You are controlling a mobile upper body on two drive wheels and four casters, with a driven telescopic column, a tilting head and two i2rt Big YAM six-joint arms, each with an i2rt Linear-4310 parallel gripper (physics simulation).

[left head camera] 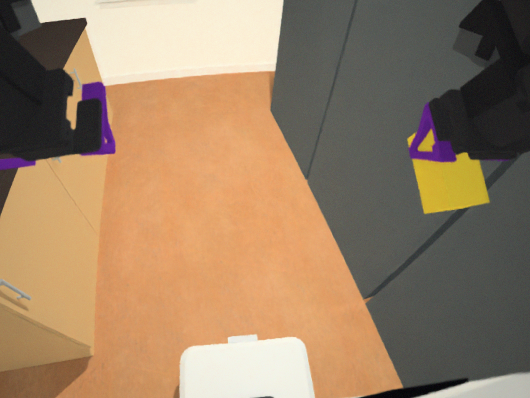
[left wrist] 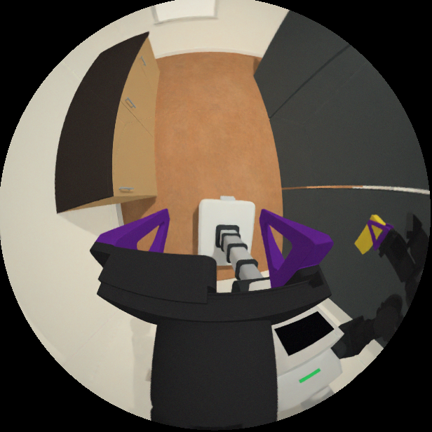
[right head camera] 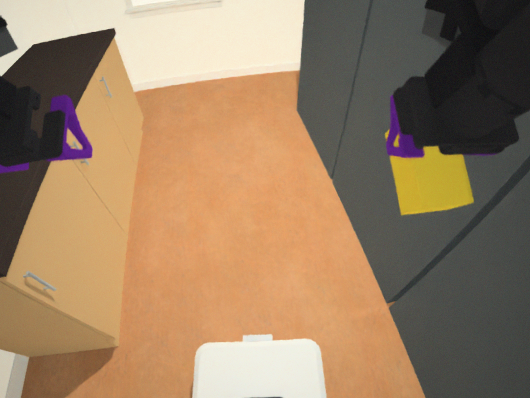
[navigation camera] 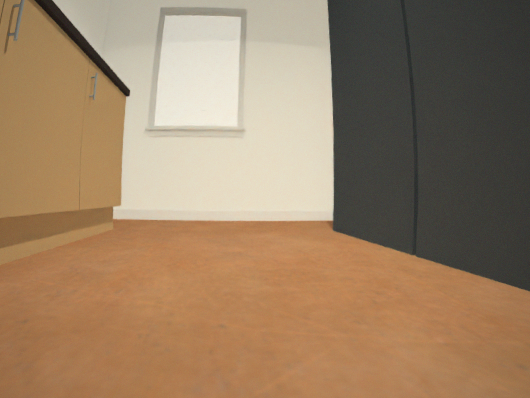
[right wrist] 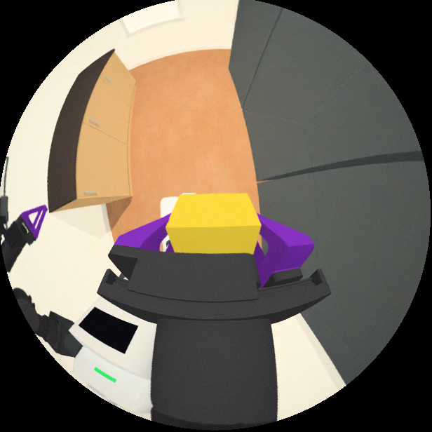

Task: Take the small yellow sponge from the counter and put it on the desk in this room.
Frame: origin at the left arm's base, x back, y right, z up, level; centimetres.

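Seen in the pictures: left gripper, fingertip midpoint: point(left head camera: 73, 153) point(right head camera: 58, 158); right gripper, fingertip midpoint: point(left head camera: 429, 153) point(right head camera: 411, 149).
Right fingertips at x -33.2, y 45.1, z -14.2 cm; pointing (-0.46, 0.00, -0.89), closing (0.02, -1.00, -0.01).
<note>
Offsets run from my right fingertips to a thing's top centre. "pt": to the spot under its first point. Level surfaces: height alone.
The yellow sponge @(dx +3.5, dy +0.1, dz +5.1 cm) point(left head camera: 452, 186) point(right head camera: 432, 184) point(left wrist: 363, 245) point(right wrist: 214, 210) is a block held between the purple fingers of my right gripper point(left head camera: 465, 158) point(right head camera: 445, 152), which is shut on it. It is held in the air in front of the dark grey panels. My left gripper point(left head camera: 62, 156) point(right head camera: 48, 161) point(left wrist: 214, 213) is open, with its two purple fingers wide apart and nothing between them. A counter with a dark top @(dz -35.8 cm) point(left head camera: 60, 45) point(right head camera: 65, 65) point(left wrist: 87, 135) point(right wrist: 65, 142) and light wood doors stands at the left. No desk can be made out in these views.
Tall dark grey panels @(pt dx -69.2, dy +39.5, dz -21.9 cm) point(left head camera: 395, 75) point(right head camera: 410, 60) point(navigation camera: 375, 125) rise along the right side. An orange-brown floor strip point(left head camera: 200, 200) point(navigation camera: 240, 300) runs between them and the counter to a pale wall with a window point(navigation camera: 197, 70). My white base point(left head camera: 245, 370) point(right head camera: 257, 370) shows below.
</note>
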